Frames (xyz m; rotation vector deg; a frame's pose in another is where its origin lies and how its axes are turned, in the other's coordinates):
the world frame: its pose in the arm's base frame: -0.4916 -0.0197 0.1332 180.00 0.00 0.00
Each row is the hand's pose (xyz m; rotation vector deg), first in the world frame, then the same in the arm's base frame.
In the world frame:
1: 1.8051 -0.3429 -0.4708 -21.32 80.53 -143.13
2: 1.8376 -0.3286 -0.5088 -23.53 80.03 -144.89
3: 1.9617 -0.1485 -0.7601 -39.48 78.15 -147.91
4: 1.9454 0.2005 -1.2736 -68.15 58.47 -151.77
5: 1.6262 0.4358 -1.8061 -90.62 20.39 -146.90
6: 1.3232 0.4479 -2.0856 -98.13 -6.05 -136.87
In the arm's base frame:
1: 1.3135 0.3232 0.6040 20.88 142.93 80.42
2: 1.3460 0.3089 0.6420 18.47 142.57 78.75
3: 1.4701 0.1288 0.8933 11.16 135.37 71.52
4: 1.4538 -0.2202 1.4068 4.65 125.48 48.34
5: 1.1346 -0.4555 1.9393 7.42 115.90 16.09
6: 0.8316 -0.4676 2.2188 13.40 108.26 -4.79

